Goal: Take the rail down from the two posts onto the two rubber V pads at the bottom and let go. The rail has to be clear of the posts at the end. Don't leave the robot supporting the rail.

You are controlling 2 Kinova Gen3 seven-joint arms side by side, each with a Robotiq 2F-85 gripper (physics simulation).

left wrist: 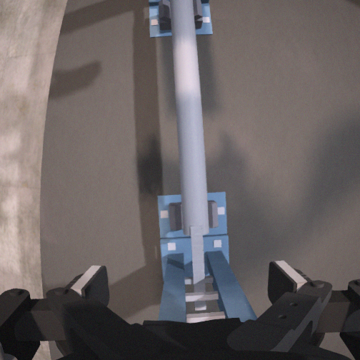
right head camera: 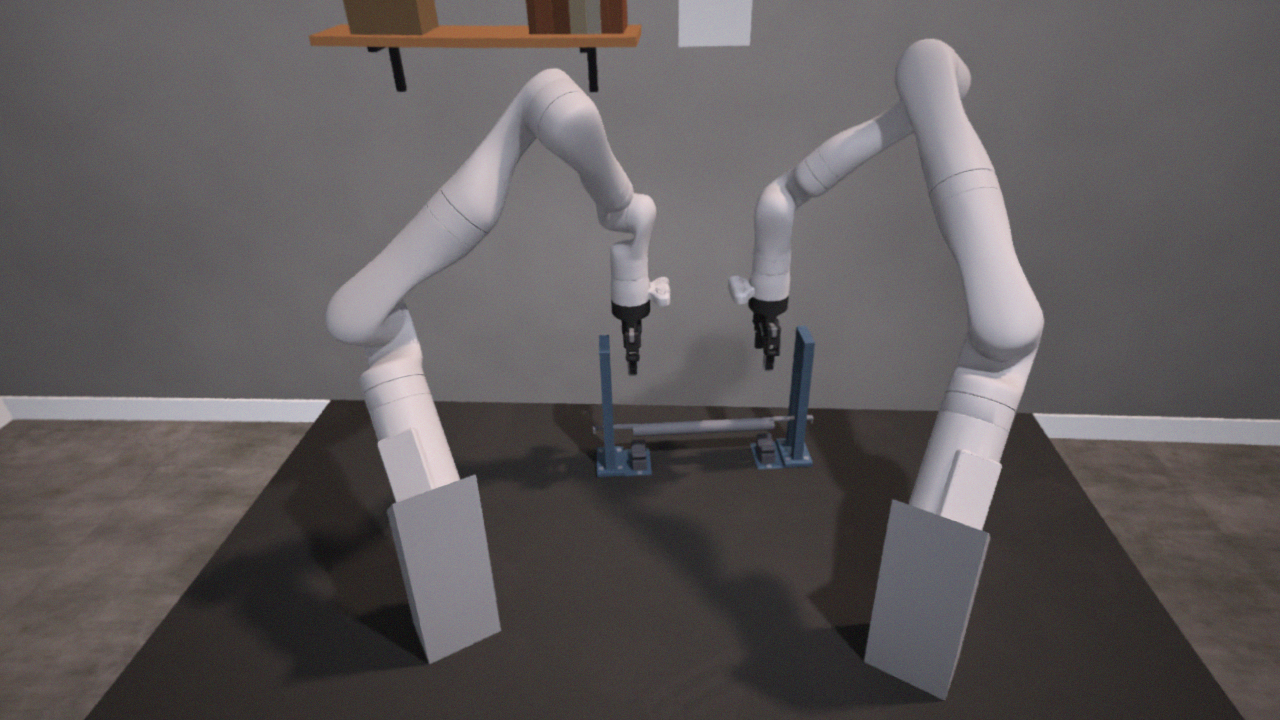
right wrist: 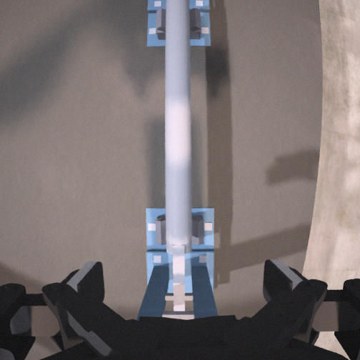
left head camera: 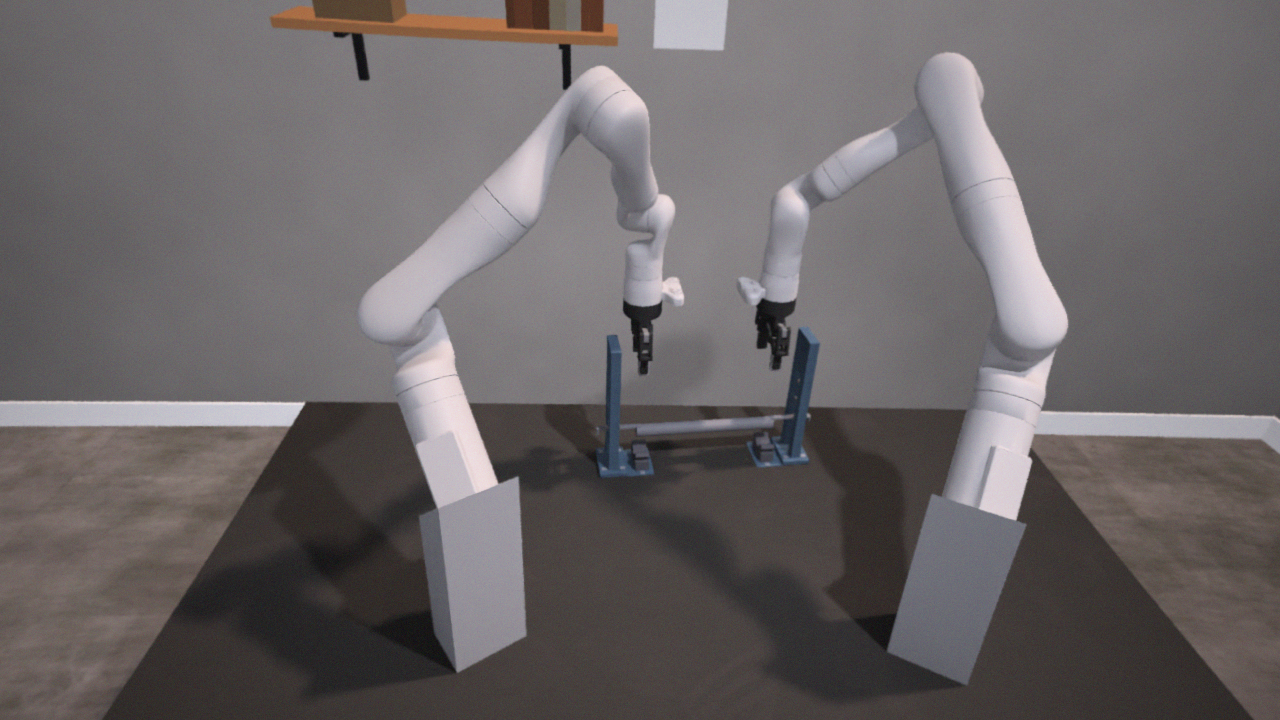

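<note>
The grey rail runs between the left blue post and the right blue post, its thin flat ends inside them, above the pads. The left dark V pad and right V pad stand inside the posts. My left gripper is open, pointing down high above the rail beside the left post. My right gripper is open, high above the rail beside the right post.
The posts rise to about fingertip height or above, on the outer side of each gripper. Pale rungs cross the post openings. Everything stands on the dark table. An orange shelf hangs on the back wall.
</note>
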